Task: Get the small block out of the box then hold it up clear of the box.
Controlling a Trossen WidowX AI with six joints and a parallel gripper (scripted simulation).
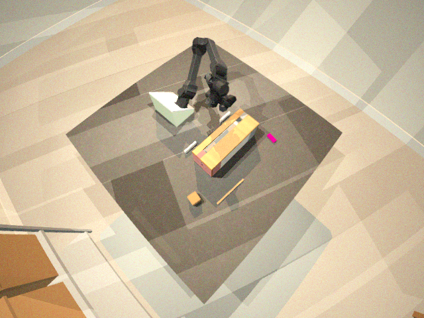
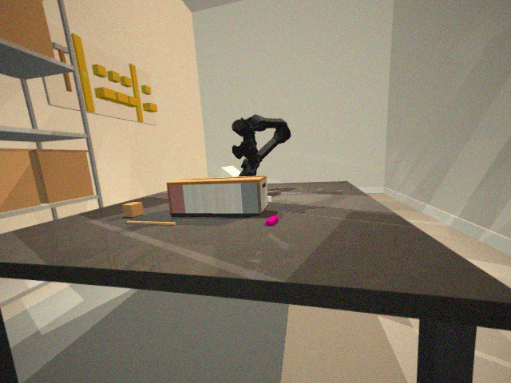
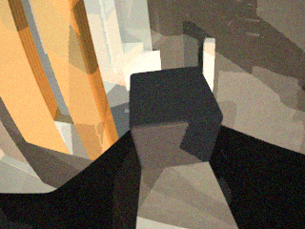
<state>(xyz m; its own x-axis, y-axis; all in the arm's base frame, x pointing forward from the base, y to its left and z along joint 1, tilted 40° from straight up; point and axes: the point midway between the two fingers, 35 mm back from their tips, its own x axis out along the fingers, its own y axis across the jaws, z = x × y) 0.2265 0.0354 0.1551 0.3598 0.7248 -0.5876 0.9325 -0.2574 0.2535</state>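
The grey-blue block lies 1 cm to the right of my gripper tip and 1 cm above it. From my gripper tip the other things lie so: wooden stick 33 cm ahead, 31 cm to the right, 14 cm below.
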